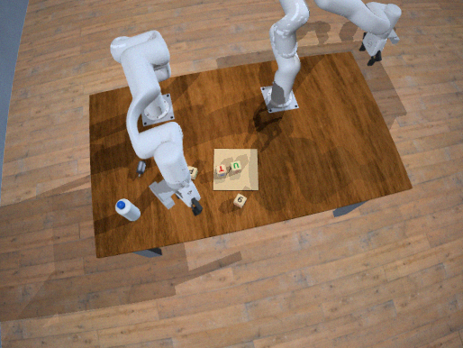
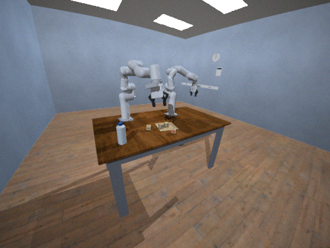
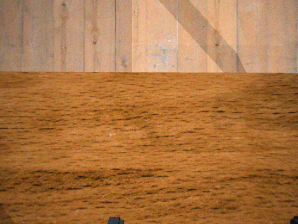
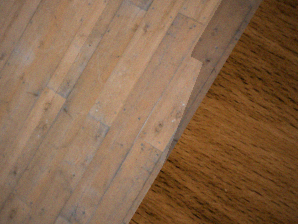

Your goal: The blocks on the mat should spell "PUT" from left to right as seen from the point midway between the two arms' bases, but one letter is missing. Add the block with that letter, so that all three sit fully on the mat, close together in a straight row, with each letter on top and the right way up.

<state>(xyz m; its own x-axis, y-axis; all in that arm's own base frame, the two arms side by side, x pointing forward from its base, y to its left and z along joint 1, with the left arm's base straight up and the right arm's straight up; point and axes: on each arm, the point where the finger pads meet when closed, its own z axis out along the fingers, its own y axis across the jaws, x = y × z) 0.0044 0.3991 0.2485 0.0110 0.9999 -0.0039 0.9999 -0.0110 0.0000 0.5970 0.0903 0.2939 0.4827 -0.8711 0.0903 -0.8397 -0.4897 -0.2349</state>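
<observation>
My right gripper is now 210 mm past the U block, 190 mm to the right of it and 270 mm above it. The rest, counted from my right hand: P block: 210 mm behind, 10 mm to the right, 270 mm below; then white bottle: 60 mm behind, 280 mm to the right, 210 mm below; then T block: 210 mm behind, 120 mm to the left, 270 mm below.
</observation>
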